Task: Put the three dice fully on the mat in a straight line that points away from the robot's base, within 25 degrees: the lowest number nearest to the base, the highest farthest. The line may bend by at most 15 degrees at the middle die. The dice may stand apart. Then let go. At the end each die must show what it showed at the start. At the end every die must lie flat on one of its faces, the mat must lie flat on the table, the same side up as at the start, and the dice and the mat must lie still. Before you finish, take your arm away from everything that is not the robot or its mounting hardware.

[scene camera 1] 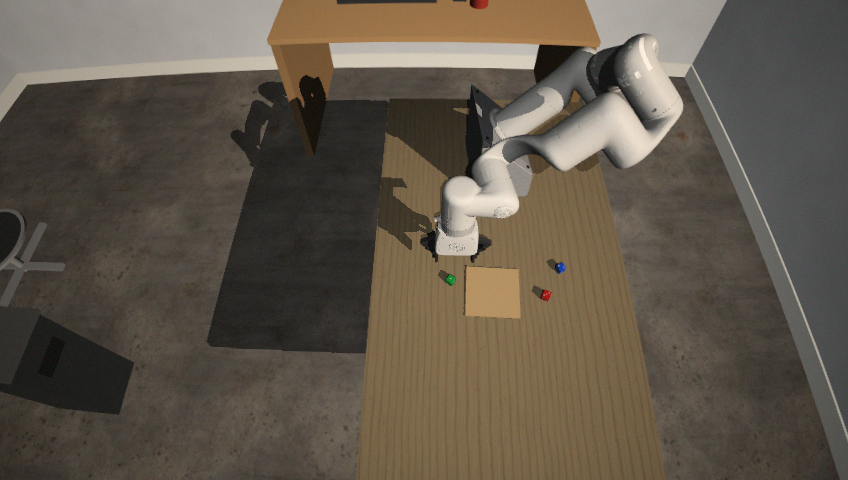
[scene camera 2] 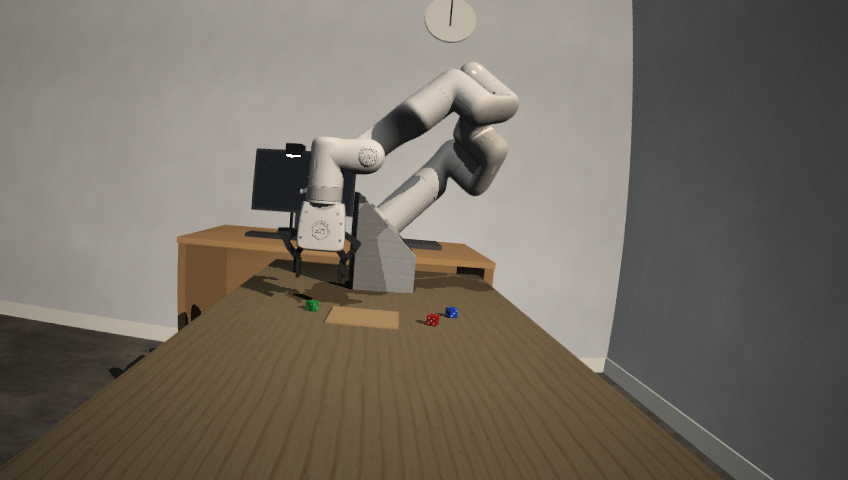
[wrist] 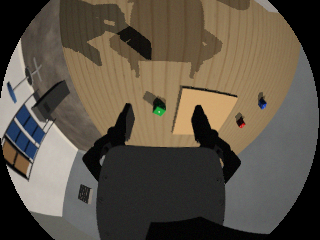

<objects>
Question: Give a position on a tan mat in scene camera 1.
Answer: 490, 292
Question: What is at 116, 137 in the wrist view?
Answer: My gripper.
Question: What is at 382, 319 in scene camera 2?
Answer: A tan mat.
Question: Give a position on a tan mat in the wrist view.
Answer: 217, 106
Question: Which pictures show my gripper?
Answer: Scene camera 1, scene camera 2 and the wrist view: all of them.
</objects>
